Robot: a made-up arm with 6 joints.
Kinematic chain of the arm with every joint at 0, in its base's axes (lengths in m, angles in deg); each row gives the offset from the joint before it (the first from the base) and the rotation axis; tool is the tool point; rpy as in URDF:
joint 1: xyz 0 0 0.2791 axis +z
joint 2: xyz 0 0 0 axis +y
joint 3: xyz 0.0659 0 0.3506 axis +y
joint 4: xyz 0.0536 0 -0.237 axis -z
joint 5: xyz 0 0 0 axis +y
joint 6: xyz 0.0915 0 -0.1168 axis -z
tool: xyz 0 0 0 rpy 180 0 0
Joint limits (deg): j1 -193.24..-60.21 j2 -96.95..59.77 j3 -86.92..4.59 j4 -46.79..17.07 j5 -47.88..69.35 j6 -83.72..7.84
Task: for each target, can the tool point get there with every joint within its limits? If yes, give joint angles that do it. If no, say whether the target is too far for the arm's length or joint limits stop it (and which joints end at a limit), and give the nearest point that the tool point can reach.
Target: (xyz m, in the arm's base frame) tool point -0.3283 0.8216 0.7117
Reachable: no: too far | nearest point -0.2093 0.5237 0.5882 | short by 0.344 m
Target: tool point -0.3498 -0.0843 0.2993
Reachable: yes | joints -169.60 10.20 -33.11 -27.25 21.13 -24.23
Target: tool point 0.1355 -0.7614 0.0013
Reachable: no: too far | nearest point 0.1070 -0.6012 0.1233 | short by 0.203 m
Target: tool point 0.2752 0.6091 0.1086
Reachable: no: joint limits stop it (at a limit: joint 2, joint 3, joint 5) | nearest point 0.2363 0.5229 0.5354 | short by 0.437 m
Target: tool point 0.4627 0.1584 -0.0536
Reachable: no: joint limits stop it (at a limit: joint 1, joint 2, joint 4) | nearest point 0.1725 -0.1055 0.1039 | short by 0.423 m
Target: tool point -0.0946 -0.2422 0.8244
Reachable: yes | joints -117.91 -18.91 -74.78 -14.12 -17.27 -64.83
